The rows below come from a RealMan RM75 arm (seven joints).
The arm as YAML. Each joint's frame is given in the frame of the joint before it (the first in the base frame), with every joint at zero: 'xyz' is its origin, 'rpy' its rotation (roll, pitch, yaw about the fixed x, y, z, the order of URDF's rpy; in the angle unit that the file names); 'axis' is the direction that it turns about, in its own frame. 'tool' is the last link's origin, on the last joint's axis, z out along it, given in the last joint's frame.
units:
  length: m
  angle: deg
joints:
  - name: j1
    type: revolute
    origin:
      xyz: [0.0, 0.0, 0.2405]
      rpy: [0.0, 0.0, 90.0]
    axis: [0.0, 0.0, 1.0]
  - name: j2
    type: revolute
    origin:
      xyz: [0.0, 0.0, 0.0]
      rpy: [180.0, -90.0, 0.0]
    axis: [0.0, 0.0, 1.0]
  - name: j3
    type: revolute
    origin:
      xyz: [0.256, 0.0, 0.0]
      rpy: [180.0, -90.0, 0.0]
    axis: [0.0, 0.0, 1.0]
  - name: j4
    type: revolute
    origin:
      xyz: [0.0, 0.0, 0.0]
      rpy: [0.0, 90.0, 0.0]
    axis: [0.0, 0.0, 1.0]
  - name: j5
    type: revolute
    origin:
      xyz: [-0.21, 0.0, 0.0]
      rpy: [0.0, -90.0, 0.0]
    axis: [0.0, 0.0, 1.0]
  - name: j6
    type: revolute
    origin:
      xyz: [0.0, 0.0, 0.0]
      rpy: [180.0, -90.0, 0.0]
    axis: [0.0, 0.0, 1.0]
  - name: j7
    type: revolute
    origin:
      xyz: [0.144, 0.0, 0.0]
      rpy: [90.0, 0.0, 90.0]
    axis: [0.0, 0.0, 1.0]
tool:
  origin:
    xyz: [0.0, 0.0, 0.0]
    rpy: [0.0, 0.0, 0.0]
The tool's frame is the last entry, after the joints.
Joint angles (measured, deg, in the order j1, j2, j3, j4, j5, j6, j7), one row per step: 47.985, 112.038, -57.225, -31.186, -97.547, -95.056, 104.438; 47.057, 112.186, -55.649, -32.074, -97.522, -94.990, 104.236; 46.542, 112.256, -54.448, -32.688, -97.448, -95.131, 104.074; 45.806, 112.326, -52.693, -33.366, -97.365, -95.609, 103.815; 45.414, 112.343, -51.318, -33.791, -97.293, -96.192, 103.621; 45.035, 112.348, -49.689, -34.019, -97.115, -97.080, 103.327; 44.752, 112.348, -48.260, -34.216, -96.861, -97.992, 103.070; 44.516, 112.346, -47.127, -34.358, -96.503, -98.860, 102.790; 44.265, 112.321, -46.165, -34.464, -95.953, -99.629, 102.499; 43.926, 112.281, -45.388, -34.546, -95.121, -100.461, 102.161; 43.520, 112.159, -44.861, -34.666, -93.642, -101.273, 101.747; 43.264, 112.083, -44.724, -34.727, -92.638, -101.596, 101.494; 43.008, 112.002, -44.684, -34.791, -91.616, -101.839, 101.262; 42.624, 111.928, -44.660, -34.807, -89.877, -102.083, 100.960; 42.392, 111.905, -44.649, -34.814, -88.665, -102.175, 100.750; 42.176, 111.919, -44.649, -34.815, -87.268, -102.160, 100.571; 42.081, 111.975, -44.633, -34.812, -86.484, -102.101, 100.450
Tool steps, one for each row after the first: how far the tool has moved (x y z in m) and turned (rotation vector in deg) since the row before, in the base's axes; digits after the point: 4 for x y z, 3 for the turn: 0.0032, 0.0010, 0.0048, 1.597, 1.052, -0.702; 0.0014, 0.0008, 0.0041, 1.096, 0.857, -0.294; 0.0026, 0.0002, 0.0058, 1.307, 1.277, -0.416; 0.0012, 0.0000, 0.0047, 0.842, 1.031, -0.107; 0.0013, -0.0005, 0.0052, 0.774, 1.384, -0.063; 0.0007, -0.0007, 0.0048, 0.641, 1.322, 0.088; 0.0003, -0.0009, 0.0041, 0.520, 1.213, 0.216; 0.0003, -0.0008, 0.0040, 0.570, 1.238, 0.205; 0.0005, -0.0013, 0.0041, 0.560, 1.375, 0.276; -0.0001, -0.0012, 0.0052, 0.822, 1.711, 0.424; 0.0000, -0.0005, 0.0028, 0.543, 0.974, 0.204; 0.0000, -0.0004, 0.0027, 0.537, 0.904, 0.175; -0.0002, -0.0005, 0.0038, 0.837, 1.556, 0.120; -0.0003, -0.0001, 0.0025, 0.617, 1.082, 0.059; -0.0007, 0.0001, 0.0026, 0.704, 1.252, -0.017; -0.0006, 0.0002, 0.0012, 0.419, 0.735, -0.021
